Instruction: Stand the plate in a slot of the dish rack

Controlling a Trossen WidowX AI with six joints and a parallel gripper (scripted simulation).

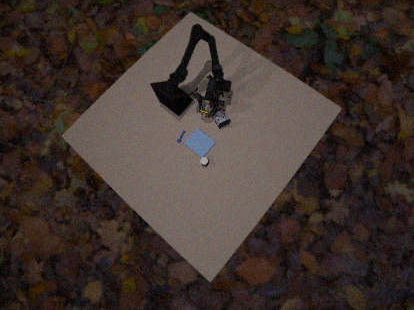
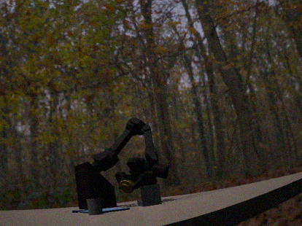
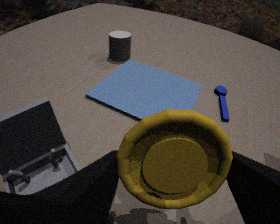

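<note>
Now: gripper tip 60 mm short of the dish rack, 60 mm to the right of it and 60 mm above it. From my gripper tip the other things lie so: yellow plate 10 mm to the left; then blue spoon 20 mm behind, 200 mm to the right, 80 mm below; then light blue mat 90 mm ahead, 140 mm to the right, 80 mm below.
</note>
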